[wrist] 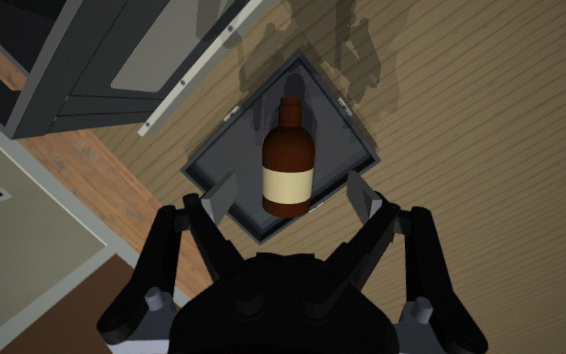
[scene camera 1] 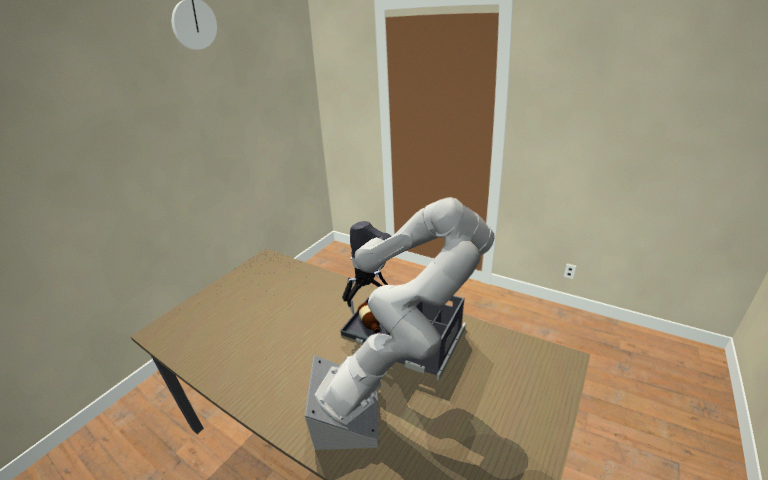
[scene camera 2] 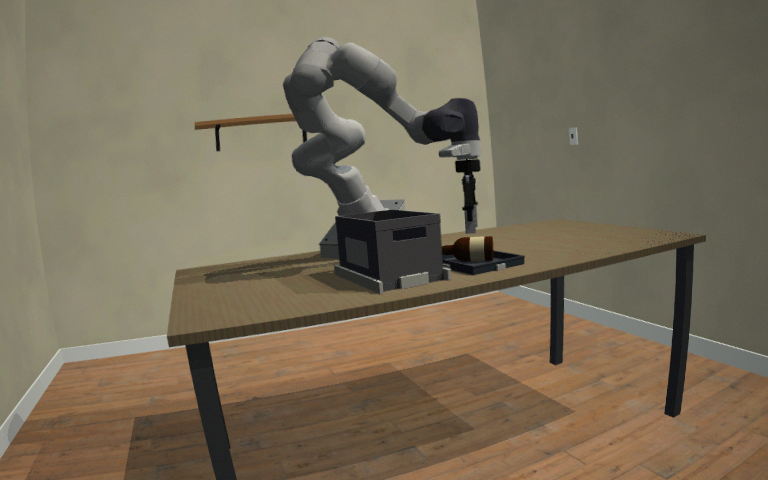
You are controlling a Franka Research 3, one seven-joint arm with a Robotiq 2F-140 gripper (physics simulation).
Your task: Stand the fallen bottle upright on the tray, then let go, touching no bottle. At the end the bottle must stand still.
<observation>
In view: the gripper (scene camera 2: 471, 230) and a brown bottle (scene camera 2: 466, 249).
The brown bottle is seen too in the wrist view (wrist: 288, 152). The gripper also shows in the wrist view (wrist: 291, 183).
</observation>
